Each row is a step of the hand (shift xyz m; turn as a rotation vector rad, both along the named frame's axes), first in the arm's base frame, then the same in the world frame.
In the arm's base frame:
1: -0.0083 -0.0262 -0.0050 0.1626 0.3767 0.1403
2: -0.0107 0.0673 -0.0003 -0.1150 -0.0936 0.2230
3: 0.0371 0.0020 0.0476 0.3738 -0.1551 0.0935
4: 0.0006 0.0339 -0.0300 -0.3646 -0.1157 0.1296
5: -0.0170 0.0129 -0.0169 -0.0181 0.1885 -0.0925
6: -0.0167 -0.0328 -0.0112 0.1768 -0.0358 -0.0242
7: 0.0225 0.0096 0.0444 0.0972 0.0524 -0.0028
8: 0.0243 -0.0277 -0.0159 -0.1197 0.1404 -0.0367
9: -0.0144 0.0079 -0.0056 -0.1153 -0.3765 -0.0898
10: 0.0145 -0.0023 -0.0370 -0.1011 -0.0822 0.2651
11: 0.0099 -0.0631 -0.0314 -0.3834 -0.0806 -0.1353
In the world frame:
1: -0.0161 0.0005 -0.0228 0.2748 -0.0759 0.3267
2: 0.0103 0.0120 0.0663 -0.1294 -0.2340 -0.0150
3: 0.0378 -0.0471 -0.0015 0.3122 -0.1244 -0.2441
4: 0.0097 0.0354 0.0265 -0.3772 -0.1420 0.0251
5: -0.0129 0.0191 0.0145 0.0366 0.1238 0.1666
6: -0.0263 0.0056 -0.0275 0.1565 0.0150 -0.0918
7: 0.0260 -0.0424 0.0096 0.1084 0.0103 0.0189
8: 0.0141 0.0105 -0.0361 -0.0726 0.0621 0.1620
9: -0.0115 0.0071 0.0109 -0.2278 0.0255 -0.3326
10: 0.0117 0.0358 -0.0128 -0.1110 -0.2737 -0.0014
11: -0.0110 0.0199 -0.0674 -0.3947 0.1252 0.0192

